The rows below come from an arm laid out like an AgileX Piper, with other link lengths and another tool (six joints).
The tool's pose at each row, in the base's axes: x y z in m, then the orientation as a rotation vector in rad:
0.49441 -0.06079 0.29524 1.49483 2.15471 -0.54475
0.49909 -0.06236 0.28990 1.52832 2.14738 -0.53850
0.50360 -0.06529 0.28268 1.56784 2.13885 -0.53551
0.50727 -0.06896 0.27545 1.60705 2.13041 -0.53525
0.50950 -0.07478 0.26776 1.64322 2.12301 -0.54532
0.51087 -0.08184 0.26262 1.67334 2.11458 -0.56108
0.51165 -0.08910 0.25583 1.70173 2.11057 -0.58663
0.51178 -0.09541 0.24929 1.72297 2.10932 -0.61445
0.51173 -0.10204 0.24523 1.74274 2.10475 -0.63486
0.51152 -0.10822 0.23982 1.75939 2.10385 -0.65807
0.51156 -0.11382 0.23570 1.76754 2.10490 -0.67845
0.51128 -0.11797 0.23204 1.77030 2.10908 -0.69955
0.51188 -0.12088 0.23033 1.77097 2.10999 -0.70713
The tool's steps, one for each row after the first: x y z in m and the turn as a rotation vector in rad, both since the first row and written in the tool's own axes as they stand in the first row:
0.00045 0.00421 0.00591 0.00853 0.01391 0.02094
0.00100 0.00792 0.01410 0.02173 0.02957 0.04443
0.00125 0.01060 0.02258 0.03680 0.04475 0.06688
0.00056 0.01124 0.03243 0.05767 0.05665 0.08502
-0.00227 0.01050 0.04078 0.07945 0.06340 0.09964
-0.00412 0.00924 0.05049 0.10781 0.07008 0.10890
-0.00520 0.00766 0.05938 0.13507 0.07445 0.11294
-0.00789 0.00567 0.06639 0.15619 0.07775 0.11956
-0.00941 0.00375 0.07424 0.17849 0.08134 0.12220
-0.01131 0.00218 0.08074 0.19558 0.08223 0.12075
-0.01227 0.00076 0.08601 0.21138 0.08213 0.11521
-0.01369 0.00047 0.08912 0.21681 0.08155 0.11340

